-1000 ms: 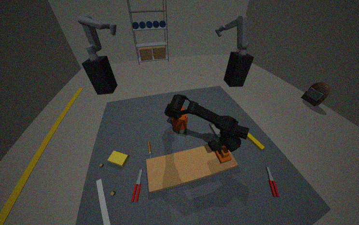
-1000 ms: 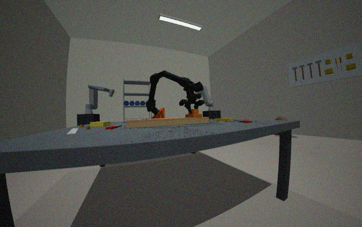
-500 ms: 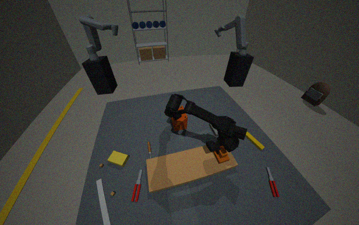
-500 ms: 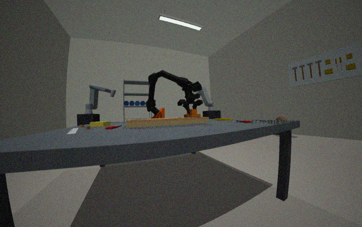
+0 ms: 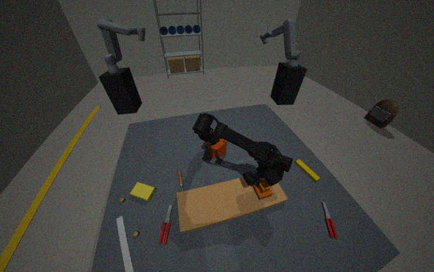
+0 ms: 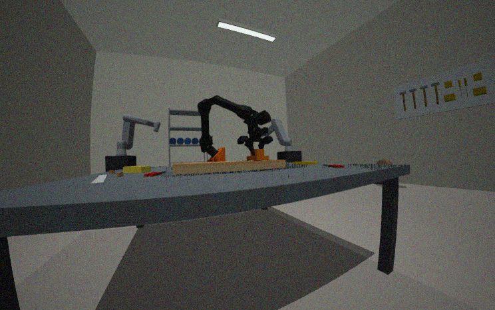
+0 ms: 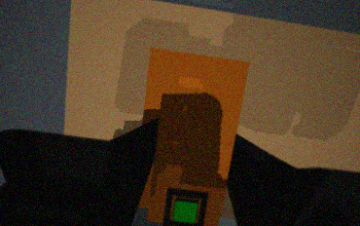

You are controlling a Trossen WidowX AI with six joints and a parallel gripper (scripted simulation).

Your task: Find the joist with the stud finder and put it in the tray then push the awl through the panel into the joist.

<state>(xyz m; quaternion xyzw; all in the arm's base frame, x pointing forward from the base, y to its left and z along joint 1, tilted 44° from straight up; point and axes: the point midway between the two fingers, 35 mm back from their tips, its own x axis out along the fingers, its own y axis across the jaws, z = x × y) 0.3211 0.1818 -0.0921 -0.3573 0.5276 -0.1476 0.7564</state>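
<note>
The indicator window is 40 mm behind my gripper tip, 10 mm to the right of it and 30 mm above it. Round my gripper tip: orange stud finder: 20 mm behind, 20 mm above; yellow bar: 80 mm behind, 340 mm to the left, 60 mm below; grey tray: 230 mm behind, 140 mm to the left, 50 mm below.
</note>
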